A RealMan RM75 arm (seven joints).
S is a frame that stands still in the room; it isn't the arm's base.
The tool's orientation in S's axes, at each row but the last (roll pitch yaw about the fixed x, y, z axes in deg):
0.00 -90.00 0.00
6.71 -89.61 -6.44
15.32 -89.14 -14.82
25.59 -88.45 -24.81
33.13 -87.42 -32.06
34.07 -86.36 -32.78
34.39 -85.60 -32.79
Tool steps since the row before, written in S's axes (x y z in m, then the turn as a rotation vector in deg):
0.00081 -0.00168 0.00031 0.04 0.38 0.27
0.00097 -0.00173 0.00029 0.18 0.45 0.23
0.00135 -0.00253 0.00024 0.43 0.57 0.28
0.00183 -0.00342 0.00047 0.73 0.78 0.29
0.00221 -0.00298 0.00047 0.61 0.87 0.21
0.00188 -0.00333 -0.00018 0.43 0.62 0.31
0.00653 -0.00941 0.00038 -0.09 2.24 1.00
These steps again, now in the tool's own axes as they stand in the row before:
0.00031 -0.00168 -0.00081 0.27 0.38 -0.04
0.00030 -0.00173 -0.00096 0.23 0.45 -0.18
0.00027 -0.00254 -0.00132 0.28 0.57 -0.43
0.00055 -0.00344 -0.00177 0.30 0.77 -0.73
0.00063 -0.00301 -0.00213 0.21 0.86 -0.62
0.00004 -0.00337 -0.00181 0.31 0.62 -0.43
0.00119 -0.00955 -0.00621 0.90 2.28 0.09

